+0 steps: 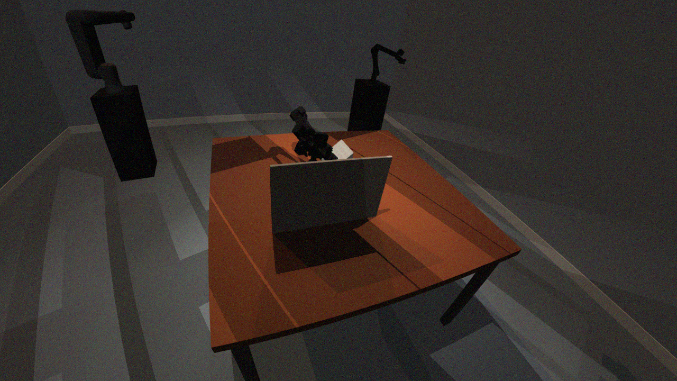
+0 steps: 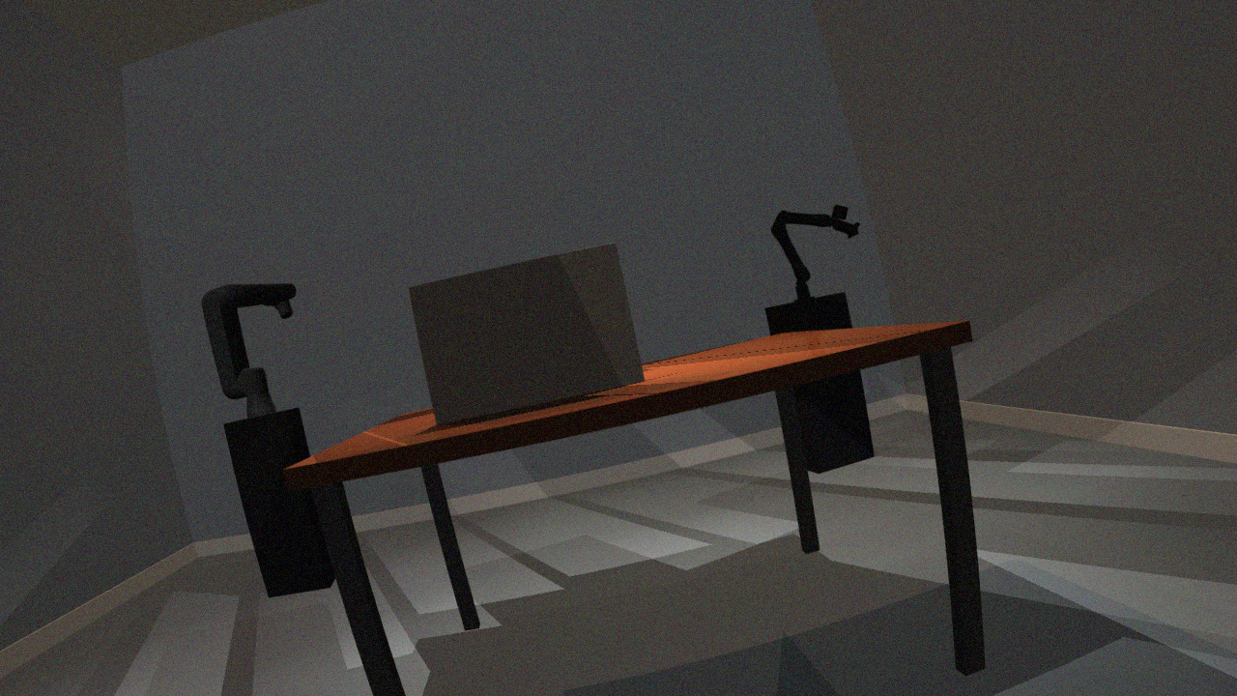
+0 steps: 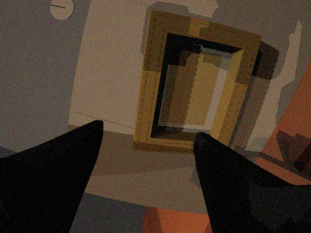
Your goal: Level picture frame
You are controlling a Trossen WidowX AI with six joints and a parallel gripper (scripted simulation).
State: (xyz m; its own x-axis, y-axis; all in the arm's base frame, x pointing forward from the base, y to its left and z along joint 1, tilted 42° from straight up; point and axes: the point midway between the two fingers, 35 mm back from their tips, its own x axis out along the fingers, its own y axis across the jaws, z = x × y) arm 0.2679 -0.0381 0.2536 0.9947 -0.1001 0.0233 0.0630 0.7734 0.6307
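My gripper tip is 13 cm short of the yellow-brown picture frame, 5 cm above it and 2 cm to the left of it. Round my gripper tip: wall panel 14 cm ahead, 6 cm below, 2 cm to the right.
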